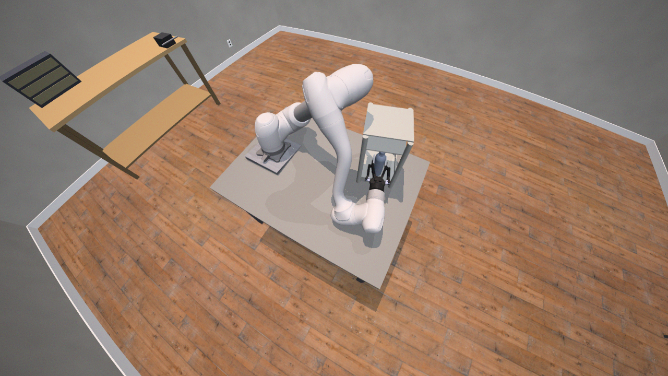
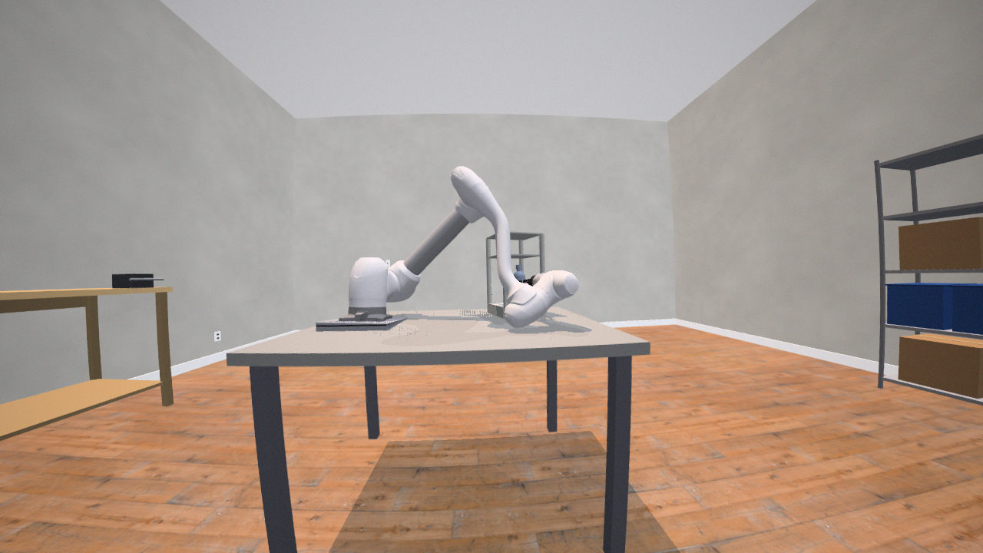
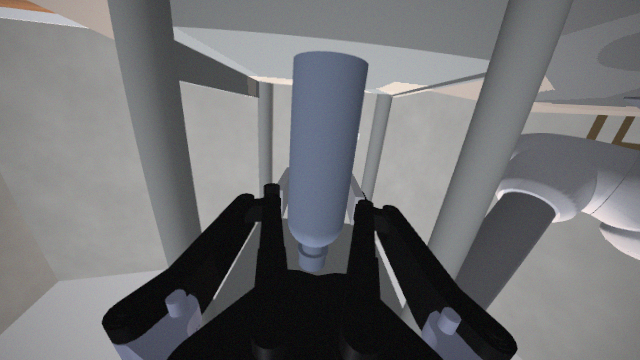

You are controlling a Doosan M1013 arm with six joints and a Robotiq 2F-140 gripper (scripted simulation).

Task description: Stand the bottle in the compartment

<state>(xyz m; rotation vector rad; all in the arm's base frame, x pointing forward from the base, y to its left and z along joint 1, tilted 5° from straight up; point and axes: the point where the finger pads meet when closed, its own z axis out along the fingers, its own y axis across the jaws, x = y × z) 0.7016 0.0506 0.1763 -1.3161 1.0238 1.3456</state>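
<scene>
Right now my hand is 10 mm past the shelving unit, 50 mm to the right of it and 40 mm below it.
</scene>
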